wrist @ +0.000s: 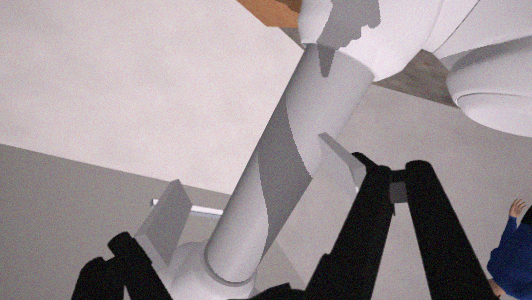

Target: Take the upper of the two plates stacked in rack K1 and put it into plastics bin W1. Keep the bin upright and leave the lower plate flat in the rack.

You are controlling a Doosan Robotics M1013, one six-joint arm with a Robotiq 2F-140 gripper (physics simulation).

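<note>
My gripper [252, 171] is open in the wrist view, with its two grey finger pads wide apart and its black linkages at the lower left and lower right. No plate shows between the pads. The robot's own grey and white arm runs through the view behind the fingers. Rack K1, its two stacked plates and bin W1 do not show in this view.
The arm's grey tube [285, 150] slants across the middle, and rounded white arm parts fill the upper right. A person in blue [515, 262] shows in part at the lower right edge. An orange-brown surface [275, 14] shows at the top. A thin white bar [207, 210] lies behind the tube.
</note>
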